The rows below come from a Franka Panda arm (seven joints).
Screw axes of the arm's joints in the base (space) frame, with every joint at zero. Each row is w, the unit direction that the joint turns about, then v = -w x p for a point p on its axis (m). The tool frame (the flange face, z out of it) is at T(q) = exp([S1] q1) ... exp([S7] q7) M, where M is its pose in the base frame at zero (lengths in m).
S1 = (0, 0, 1, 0.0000, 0.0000, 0.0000)
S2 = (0, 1, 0, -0.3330, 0.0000, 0.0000)
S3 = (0, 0, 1, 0.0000, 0.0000, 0.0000)
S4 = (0, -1, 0, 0.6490, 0.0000, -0.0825)
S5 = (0, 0, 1, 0.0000, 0.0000, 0.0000)
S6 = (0, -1, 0, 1.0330, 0.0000, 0.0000)
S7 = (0, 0, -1, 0.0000, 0.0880, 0.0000)
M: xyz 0.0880 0.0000 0.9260 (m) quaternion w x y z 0 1 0 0
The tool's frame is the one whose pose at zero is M.
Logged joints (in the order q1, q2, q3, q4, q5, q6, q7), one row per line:
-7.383, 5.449, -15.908, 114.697, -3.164, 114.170, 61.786
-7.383, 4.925, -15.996, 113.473, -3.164, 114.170, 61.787
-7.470, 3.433, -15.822, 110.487, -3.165, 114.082, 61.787
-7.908, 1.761, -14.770, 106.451, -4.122, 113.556, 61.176
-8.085, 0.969, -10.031, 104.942, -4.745, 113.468, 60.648
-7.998, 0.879, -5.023, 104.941, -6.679, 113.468, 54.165
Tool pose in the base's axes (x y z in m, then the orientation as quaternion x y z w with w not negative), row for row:
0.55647, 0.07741, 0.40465, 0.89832, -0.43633, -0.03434, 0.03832
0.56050, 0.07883, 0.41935, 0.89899, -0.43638, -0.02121, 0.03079
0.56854, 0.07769, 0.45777, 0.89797, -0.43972, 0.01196, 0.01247
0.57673, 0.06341, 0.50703, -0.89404, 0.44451, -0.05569, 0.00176
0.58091, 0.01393, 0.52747, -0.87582, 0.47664, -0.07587, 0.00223
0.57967, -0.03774, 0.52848, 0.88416, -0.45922, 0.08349, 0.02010
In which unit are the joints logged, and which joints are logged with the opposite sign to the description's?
The joints are logged in degrees. Opposite sign: q3, q4.
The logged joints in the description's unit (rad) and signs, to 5 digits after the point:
-0.12886, 0.09510, 0.27765, -2.00184, -0.05522, 1.99264, 1.07837
-0.12886, 0.08596, 0.27918, -1.98048, -0.05522, 1.99264, 1.07839
-0.13038, 0.05992, 0.27615, -1.92836, -0.05524, 1.99111, 1.07839
-0.13802, 0.03074, 0.25779, -1.85792, -0.07194, 1.98193, 1.06772
-0.14111, 0.01691, 0.17507, -1.83158, -0.08282, 1.98039, 1.05851
-0.13959, 0.01534, 0.08767, -1.83157, -0.11657, 1.98039, 0.94536

